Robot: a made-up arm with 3 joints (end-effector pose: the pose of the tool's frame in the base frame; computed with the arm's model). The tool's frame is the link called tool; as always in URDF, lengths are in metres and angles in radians. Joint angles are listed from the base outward.
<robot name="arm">
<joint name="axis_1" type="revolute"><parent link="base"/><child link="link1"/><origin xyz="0.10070 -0.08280 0.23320" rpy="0.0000 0.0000 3.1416"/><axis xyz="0 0 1"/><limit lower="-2.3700" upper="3.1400"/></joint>
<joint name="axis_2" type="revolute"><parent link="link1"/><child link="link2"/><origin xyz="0.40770 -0.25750 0.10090" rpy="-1.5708 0.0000 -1.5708"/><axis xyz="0 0 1"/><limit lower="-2.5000" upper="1.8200"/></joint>
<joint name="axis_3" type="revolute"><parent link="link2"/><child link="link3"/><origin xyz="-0.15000 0.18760 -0.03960" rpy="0.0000 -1.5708 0.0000"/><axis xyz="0 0 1"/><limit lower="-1.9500" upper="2.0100"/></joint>
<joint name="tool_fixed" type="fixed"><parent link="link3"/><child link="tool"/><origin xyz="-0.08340 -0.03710 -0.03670" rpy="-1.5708 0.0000 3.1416"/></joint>
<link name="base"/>
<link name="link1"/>
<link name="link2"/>
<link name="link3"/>
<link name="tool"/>
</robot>
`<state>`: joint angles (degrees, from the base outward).
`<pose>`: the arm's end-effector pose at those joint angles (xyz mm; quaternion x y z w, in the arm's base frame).
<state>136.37 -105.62 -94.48</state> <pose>-35.5 -715.0 298.7 0.2110 -0.6670 -0.5984 0.3905</pose>
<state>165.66 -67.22 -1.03</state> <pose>288.3 -495.9 170.8 0.0617 0.5501 0.8269 0.0990</pose>
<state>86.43 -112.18 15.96</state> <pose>-336.8 -354.2 277.9 0.6520 0.5063 0.2943 0.4815</pose>
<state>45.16 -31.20 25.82</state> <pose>-274.5 -145.7 174.6 0.3247 -0.0981 0.3050 0.8899</pose>
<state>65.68 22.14 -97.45</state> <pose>-84.7 -374.4 122.0 -0.5064 0.5510 0.2298 0.6222</pose>
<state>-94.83 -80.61 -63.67</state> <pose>605.7 173.5 182.2 0.6680 -0.1324 -0.2461 0.6896</pose>
